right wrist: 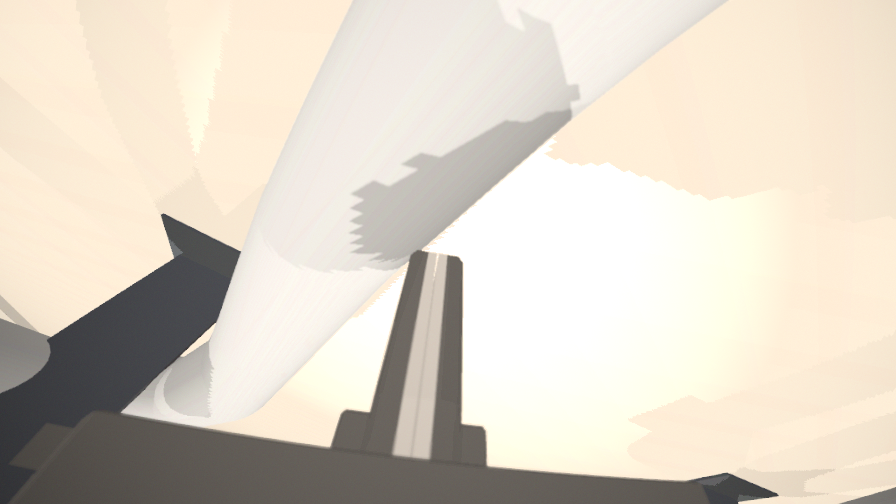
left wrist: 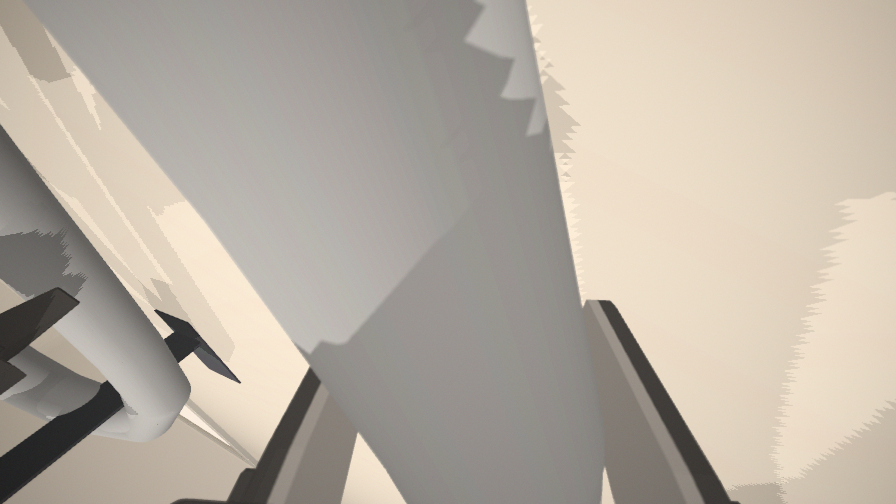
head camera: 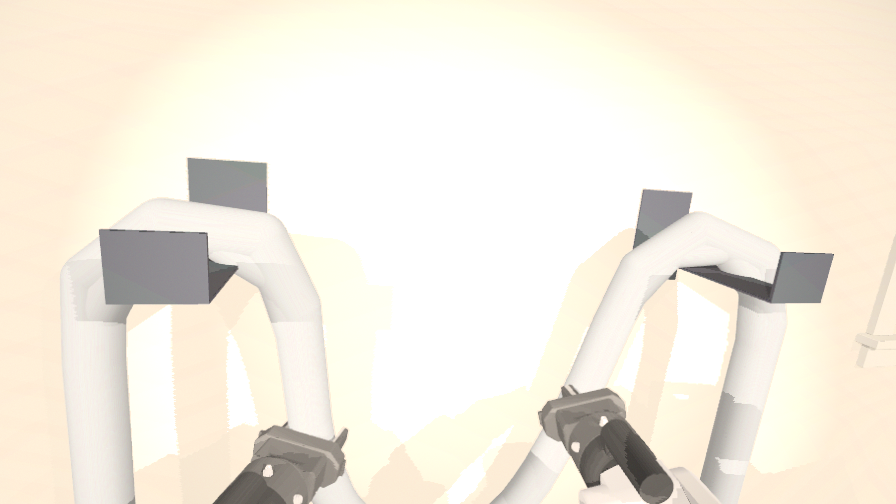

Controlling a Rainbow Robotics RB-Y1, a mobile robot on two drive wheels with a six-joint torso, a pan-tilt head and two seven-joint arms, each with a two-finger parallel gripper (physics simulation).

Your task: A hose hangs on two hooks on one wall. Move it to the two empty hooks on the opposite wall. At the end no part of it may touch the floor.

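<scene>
A thick white hose [head camera: 206, 228] is draped over two grey hooks on the wall, the left hook [head camera: 156, 266] and the right hook [head camera: 751, 275]. Its middle sags out of the head view at the bottom, and both ends hang down outside the hooks. My left gripper [head camera: 313, 433] is shut on the hose below the left hook. In the left wrist view the hose [left wrist: 350, 156] fills the gap between the fingers [left wrist: 454, 341]. My right gripper [head camera: 573, 393] is shut and empty. Its closed fingers [right wrist: 435, 263] lie beside the hose [right wrist: 388, 162], which passes to their left.
The pale wall stands close behind the hooks. A thin pale frame [head camera: 877, 325] shows at the right edge of the head view. The floor is out of view.
</scene>
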